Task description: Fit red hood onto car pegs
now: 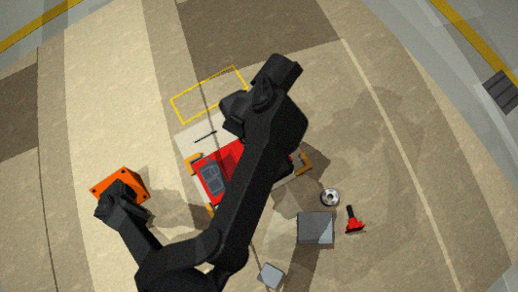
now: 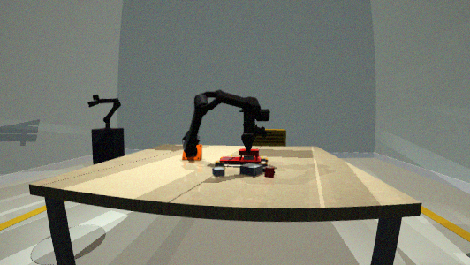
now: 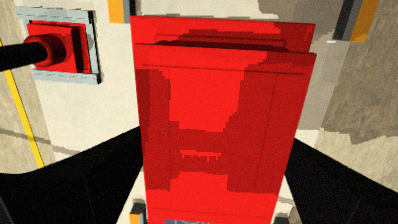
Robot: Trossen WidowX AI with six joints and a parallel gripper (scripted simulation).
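Right now the grey engine block is 3 cm below my gripper tip and 1 cm to the left of it. From my gripper tip the other things lie so: red hood (right at my gripper tip); pale jig plate (5 cm below, 2 cm to the left, 2 cm behind).
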